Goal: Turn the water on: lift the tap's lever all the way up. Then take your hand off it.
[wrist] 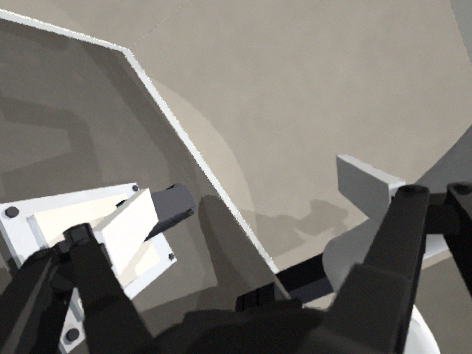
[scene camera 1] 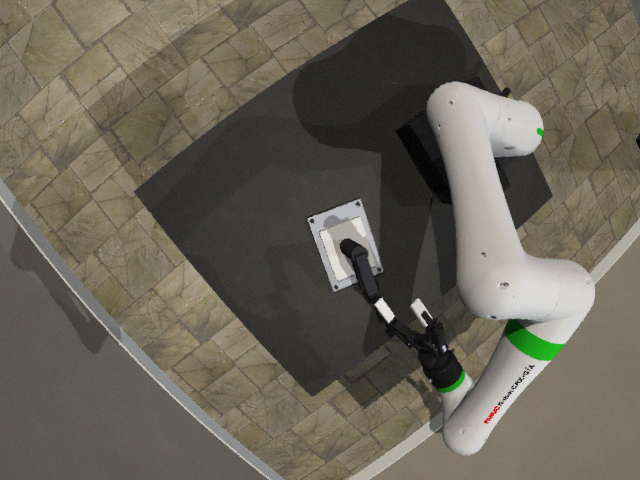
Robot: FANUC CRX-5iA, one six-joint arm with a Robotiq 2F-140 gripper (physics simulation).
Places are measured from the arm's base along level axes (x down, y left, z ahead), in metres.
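Pixels of known places: gripper, fingertip midpoint: (wrist: 243,189) (scene camera 1: 394,301).
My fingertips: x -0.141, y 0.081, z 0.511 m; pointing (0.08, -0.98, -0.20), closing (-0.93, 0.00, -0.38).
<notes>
Ahead of a thing's pixels: the offset from my fingertips to its top centre. "spot": to the spot under its first point. Level surfaces: height alone.
The black tap {spot: dz -0.029, dx +0.150, dy -0.134 m} (scene camera 1: 348,246) stands on a cream block on a light grey plate (scene camera 1: 317,231) (wrist: 11,235). Its long dark lever {dz -0.002, dx +0.090, dy -0.057 m} (scene camera 1: 366,276) (wrist: 172,205) points toward the gripper; in the wrist view it is partly hidden behind a white finger pad. How high the lever is tilted cannot be told from above. My gripper (scene camera 1: 399,305) (wrist: 243,189) is open with nothing between its fingers. One finger pad is right at the lever's outer end in the scene view; whether they touch cannot be told. The other pad stands off to the right.
The plate lies on a dark mat {dx +0.248 m} (scene camera 1: 232,206) over a stone-tiled surface (scene camera 1: 149,124). The white arm (scene camera 1: 480,206) rises from its dark base at the mat's right side and bends round to the lower right. A pale edge strip (scene camera 1: 170,386) (wrist: 170,119) borders the tiled surface.
</notes>
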